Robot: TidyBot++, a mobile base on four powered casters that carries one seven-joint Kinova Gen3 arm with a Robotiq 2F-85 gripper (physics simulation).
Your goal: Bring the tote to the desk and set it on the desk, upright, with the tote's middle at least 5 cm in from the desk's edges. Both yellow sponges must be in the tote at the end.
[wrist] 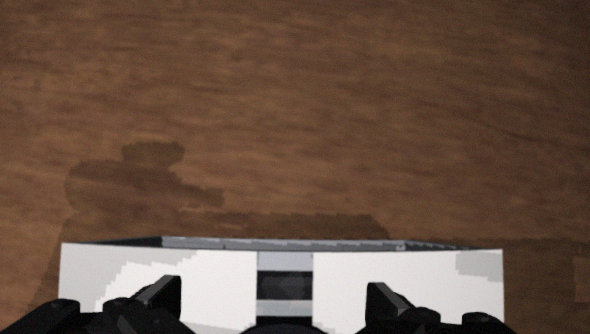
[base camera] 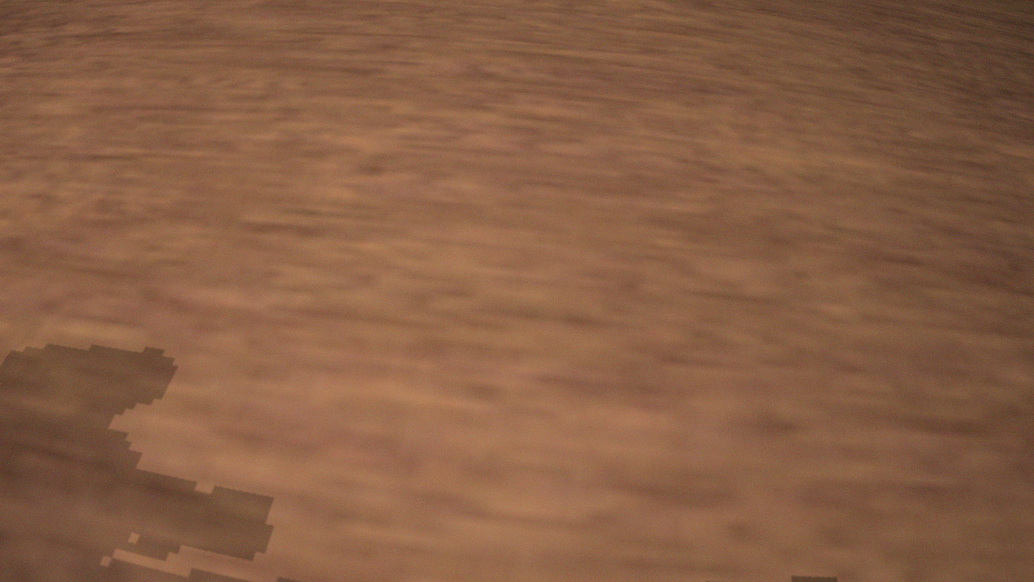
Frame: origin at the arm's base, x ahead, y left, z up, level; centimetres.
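Seen in the pictures: gripper, fingertip midpoint: [wrist: 274, 300].
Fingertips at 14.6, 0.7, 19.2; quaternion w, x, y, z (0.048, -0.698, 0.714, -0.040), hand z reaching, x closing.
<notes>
A point is followed by its place in that frame, as x, y, z.
My gripper [wrist: 274, 300] {14.6, 0.7, 19.2} is open, with its two black fingers wide apart at the bottom of the wrist view and nothing between them. It hangs above a white boxy body with a dark slot in the middle, which looks like my own base [wrist: 405, 270] {13.1, -13.1, -1.4}. The tote, the yellow sponges and the desk do not show in either view.
Brown wood-patterned floor [base camera: 549, 253] {46.2, -3.6, -39.6} [wrist: 310, 100] {46.5, -5.7, -39.6} spreads ahead of the base. A dark shadow of the arm [base camera: 65, 433] [wrist: 130, 182] falls on the floor, at the lower left in the base view and left of middle in the wrist view.
</notes>
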